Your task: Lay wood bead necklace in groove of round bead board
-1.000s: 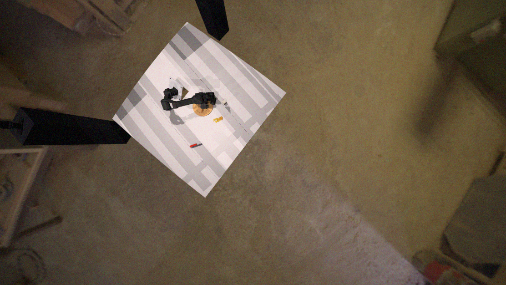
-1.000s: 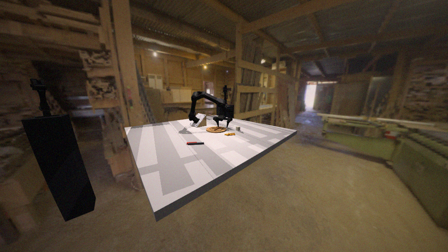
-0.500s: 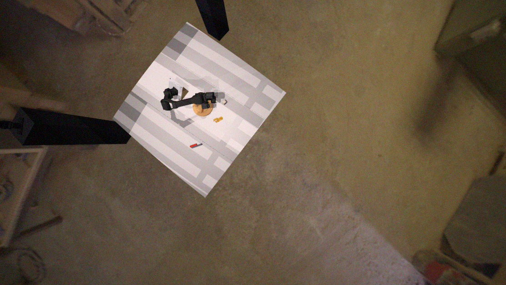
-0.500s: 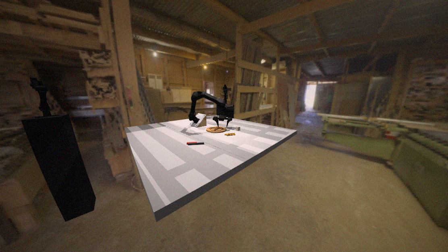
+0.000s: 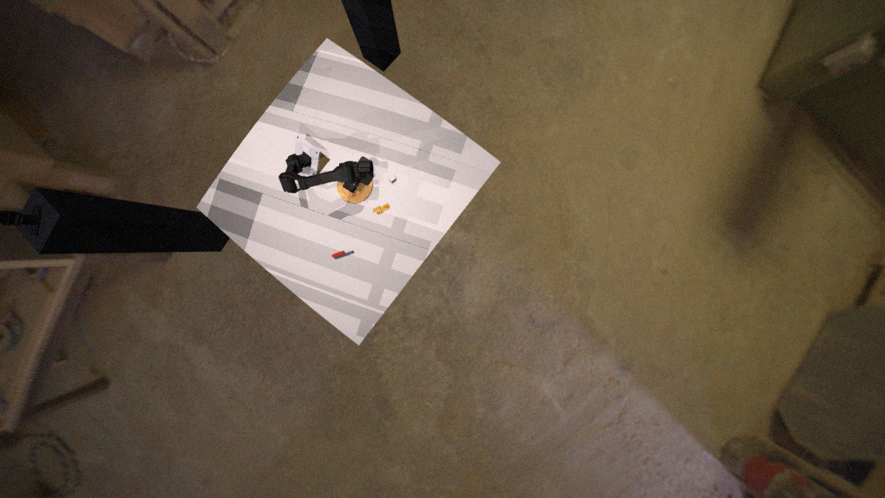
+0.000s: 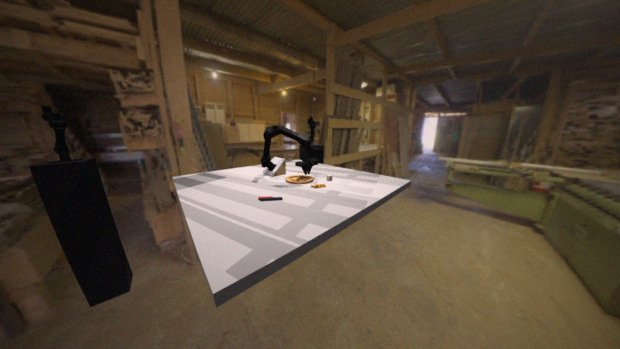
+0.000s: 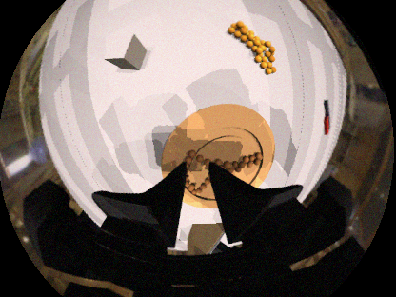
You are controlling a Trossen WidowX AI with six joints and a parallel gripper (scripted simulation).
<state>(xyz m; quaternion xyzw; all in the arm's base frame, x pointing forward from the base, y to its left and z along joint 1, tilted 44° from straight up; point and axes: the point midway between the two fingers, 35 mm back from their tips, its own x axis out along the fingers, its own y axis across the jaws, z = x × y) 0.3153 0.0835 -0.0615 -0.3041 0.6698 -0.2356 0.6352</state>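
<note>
Right now my gripper tip is 120 mm short of the small grey cube, 100 mm to the right of it and 20 mm above it. The rest, counted from my gripper tip: black marker (400 mm to the right, 150 mm ahead, 30 mm below).
</note>
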